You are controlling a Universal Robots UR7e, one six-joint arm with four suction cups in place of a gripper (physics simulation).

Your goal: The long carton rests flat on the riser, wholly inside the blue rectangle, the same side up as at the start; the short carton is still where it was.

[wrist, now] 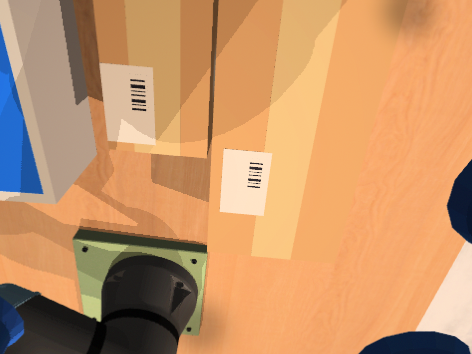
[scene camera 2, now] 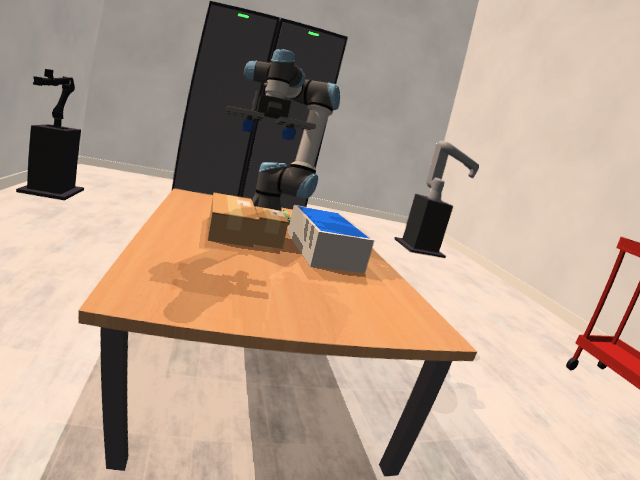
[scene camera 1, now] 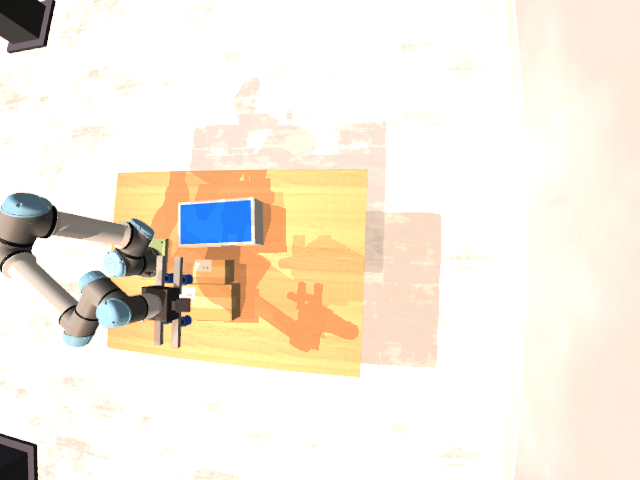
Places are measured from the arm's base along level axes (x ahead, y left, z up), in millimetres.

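Pixels of known places: hand at its tool point: (wrist: 196, 265) (scene camera 2: 267, 134); arm's base at its link origin: (wrist: 151, 289) (scene camera 1: 148, 262).
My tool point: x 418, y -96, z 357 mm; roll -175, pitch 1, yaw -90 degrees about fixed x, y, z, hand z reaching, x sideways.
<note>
Ahead of a thing's pixels: the offset from my tool point to its top centre. Level surfaces: height alone.
The long carton @(87 mm back, 60 mm right, 276 mm down) (scene camera 1: 214, 305) (scene camera 2: 227, 230) (wrist: 310, 150) lies flat on the table, label up. The short carton @(45 mm back, 77 mm left, 276 mm down) (scene camera 1: 214, 273) (scene camera 2: 271, 227) (wrist: 192, 100) lies close beside it, on the riser's side, label up. The white-grey riser @(19 mm back, 292 mm left, 256 mm down) (scene camera 1: 258, 222) (scene camera 2: 341, 254) (wrist: 52, 100) stands beyond the short carton, with the bare blue rectangle @(19 mm back, 292 mm left, 256 mm down) (scene camera 1: 215, 223) (scene camera 2: 333, 222) (wrist: 15, 150) on top. My gripper (scene camera 1: 176, 300) (scene camera 2: 268, 129) is open and holds nothing; its blue cups hang well above the table. In scene camera 1 it appears over the long carton's label end. Part of both cartons is cut off in the wrist view.
The arm's base stands on a green plate (scene camera 1: 162, 246) (wrist: 90, 265) at the table end, near the cartons' label ends. The wooden table @(376 mm down) (scene camera 1: 320, 196) (scene camera 2: 248, 315) (wrist: 280, 300) bears everything. Black pedestals (scene camera 2: 53, 159) (scene camera 2: 428, 223) and a red cart (scene camera 2: 610, 356) stand away from it.
</note>
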